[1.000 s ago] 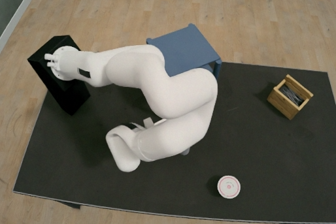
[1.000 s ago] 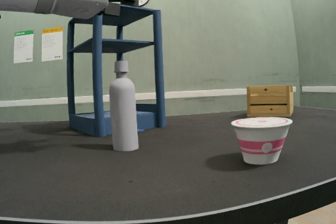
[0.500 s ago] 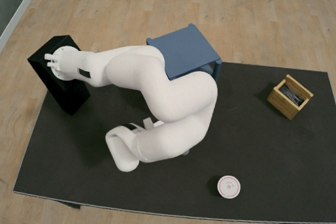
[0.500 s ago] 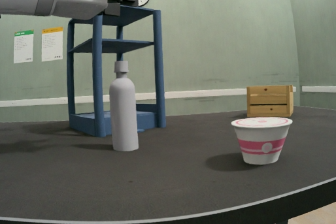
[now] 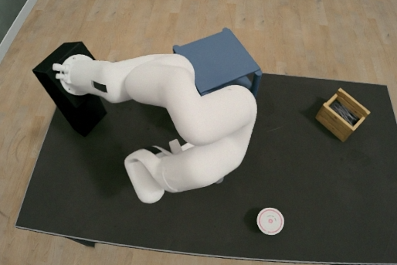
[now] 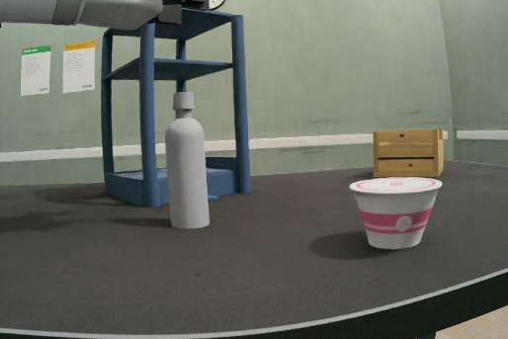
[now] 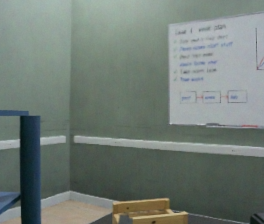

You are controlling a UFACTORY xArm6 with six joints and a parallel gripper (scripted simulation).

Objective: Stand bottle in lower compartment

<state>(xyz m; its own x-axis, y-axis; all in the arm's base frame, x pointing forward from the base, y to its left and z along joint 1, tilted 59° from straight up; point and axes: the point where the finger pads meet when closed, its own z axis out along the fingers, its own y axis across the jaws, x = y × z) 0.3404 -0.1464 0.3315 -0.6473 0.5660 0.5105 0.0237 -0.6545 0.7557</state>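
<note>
The bottle is 18 cm below my hand. From my hand the other things lie so: pink cup (9 cm ahead, 25 cm to the right, 25 cm below); shelving unit (11 cm ahead, 27 cm to the left, 11 cm below); wooden crate (60 cm ahead, 24 cm below).
</note>
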